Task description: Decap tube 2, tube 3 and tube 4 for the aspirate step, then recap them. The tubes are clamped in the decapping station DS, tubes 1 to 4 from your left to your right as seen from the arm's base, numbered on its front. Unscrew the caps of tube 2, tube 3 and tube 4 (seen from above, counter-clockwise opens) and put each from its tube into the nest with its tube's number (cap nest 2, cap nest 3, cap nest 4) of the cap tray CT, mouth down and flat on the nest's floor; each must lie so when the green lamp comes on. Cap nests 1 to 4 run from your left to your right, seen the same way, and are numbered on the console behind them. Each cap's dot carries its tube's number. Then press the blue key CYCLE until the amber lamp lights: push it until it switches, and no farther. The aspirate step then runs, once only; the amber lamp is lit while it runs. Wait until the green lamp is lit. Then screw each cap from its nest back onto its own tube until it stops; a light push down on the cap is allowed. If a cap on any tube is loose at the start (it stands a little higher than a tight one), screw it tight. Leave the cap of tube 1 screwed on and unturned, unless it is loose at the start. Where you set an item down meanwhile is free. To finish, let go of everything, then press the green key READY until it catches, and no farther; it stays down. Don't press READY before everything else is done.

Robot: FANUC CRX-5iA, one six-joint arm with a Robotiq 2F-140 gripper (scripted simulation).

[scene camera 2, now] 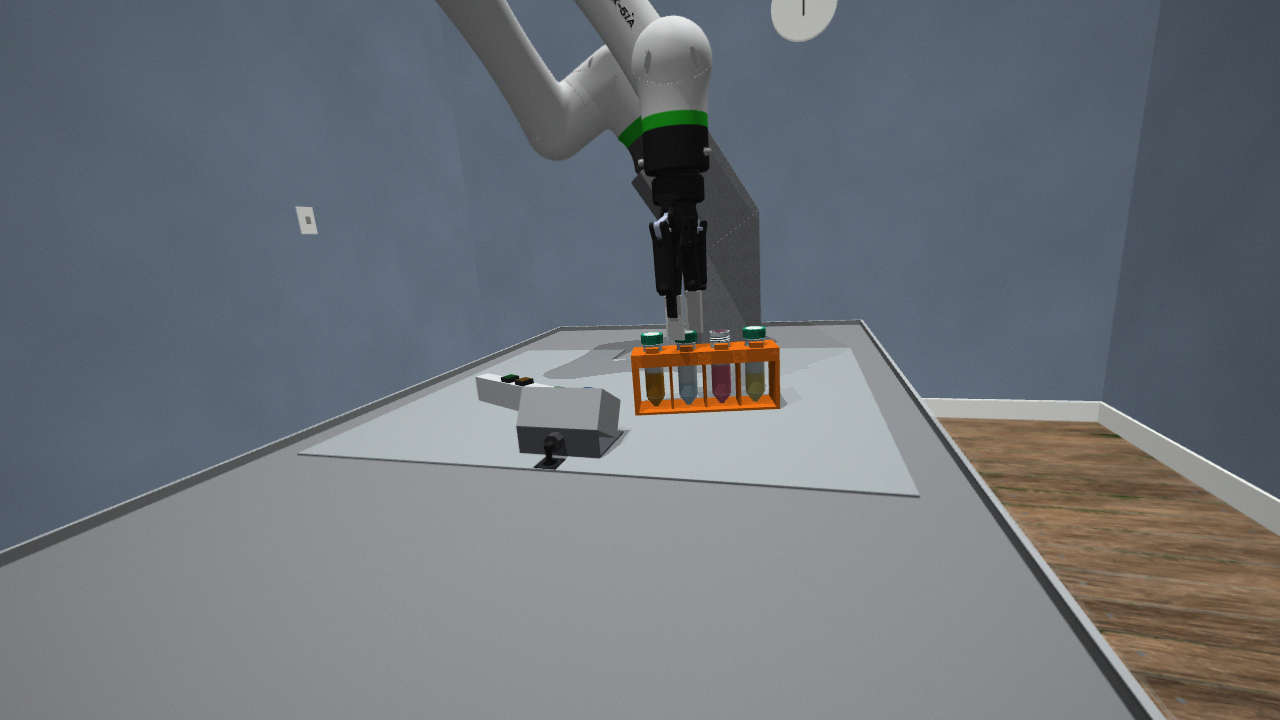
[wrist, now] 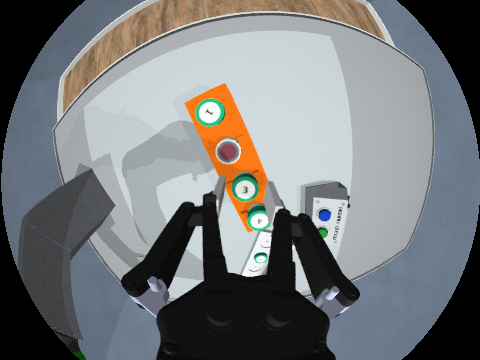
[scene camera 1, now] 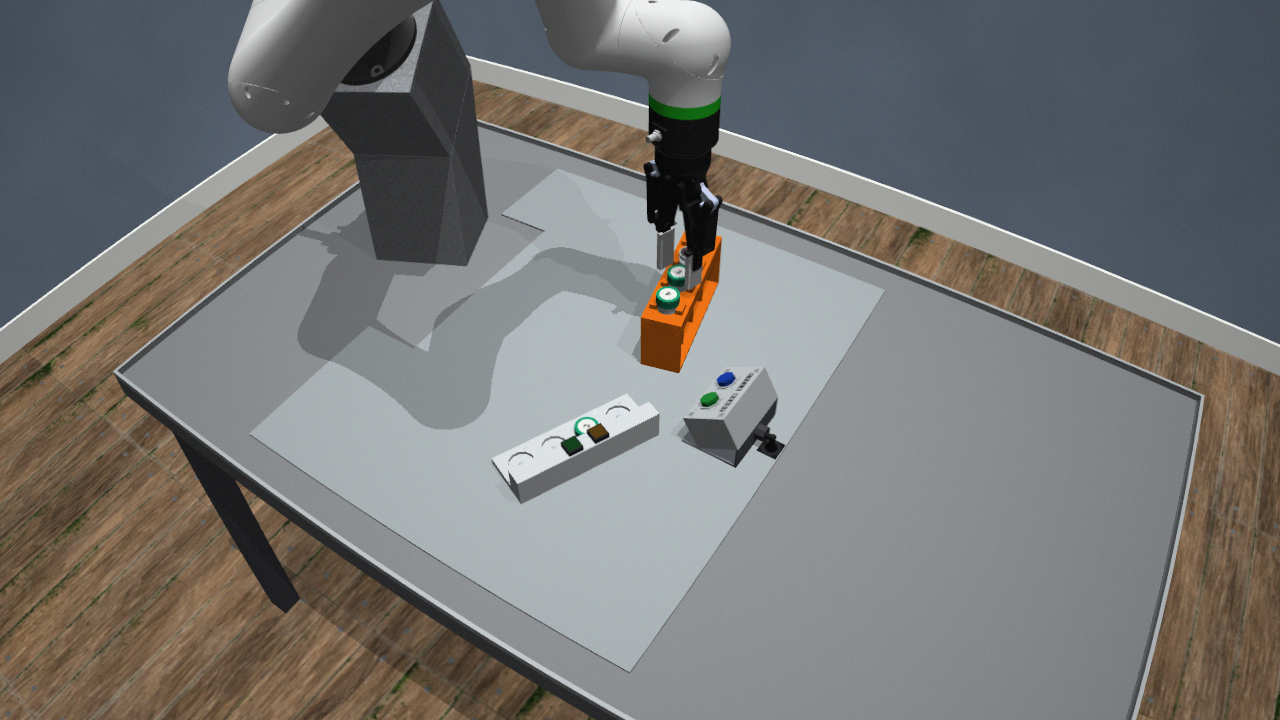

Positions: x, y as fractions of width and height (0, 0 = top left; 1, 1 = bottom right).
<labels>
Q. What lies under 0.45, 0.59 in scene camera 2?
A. A grey key box.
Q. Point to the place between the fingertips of my gripper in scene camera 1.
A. At 0.53, 0.38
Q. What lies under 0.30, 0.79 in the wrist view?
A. My gripper.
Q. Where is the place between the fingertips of my gripper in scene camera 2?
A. At 0.54, 0.47
</labels>
